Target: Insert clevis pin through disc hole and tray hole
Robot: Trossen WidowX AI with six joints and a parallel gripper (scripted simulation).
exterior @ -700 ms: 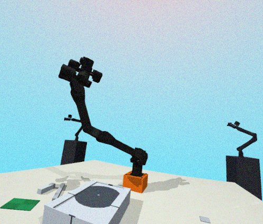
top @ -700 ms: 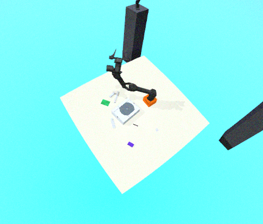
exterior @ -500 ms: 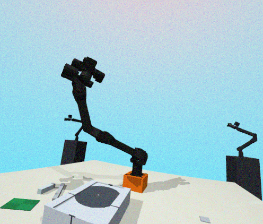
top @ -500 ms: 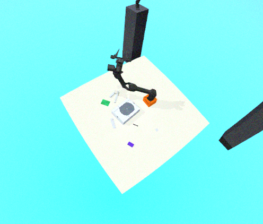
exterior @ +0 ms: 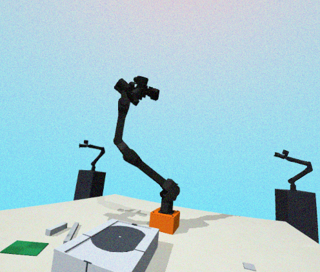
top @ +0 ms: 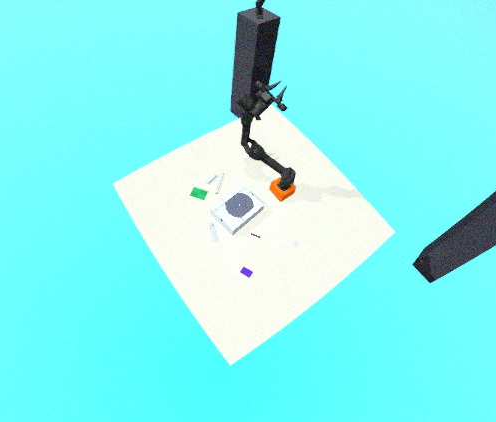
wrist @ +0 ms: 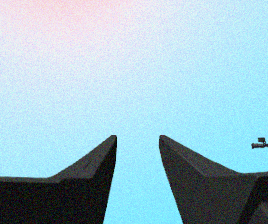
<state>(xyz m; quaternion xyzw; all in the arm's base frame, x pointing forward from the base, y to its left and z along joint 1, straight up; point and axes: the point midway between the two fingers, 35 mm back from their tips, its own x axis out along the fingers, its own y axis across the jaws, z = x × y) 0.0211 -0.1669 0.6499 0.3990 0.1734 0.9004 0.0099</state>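
Right now my gripper tip is 330 mm short of the dark clevis pin, 280 mm to the right of it and 740 mm above it. From my gripper tip the other things lie so: green patch 400 mm ahead, 140 mm to the right, 740 mm below; steel tray 310 mm ahead, 90 mm to the left, 700 mm below; dark aluminium disc 290 mm ahead, 90 mm to the left, 690 mm below.
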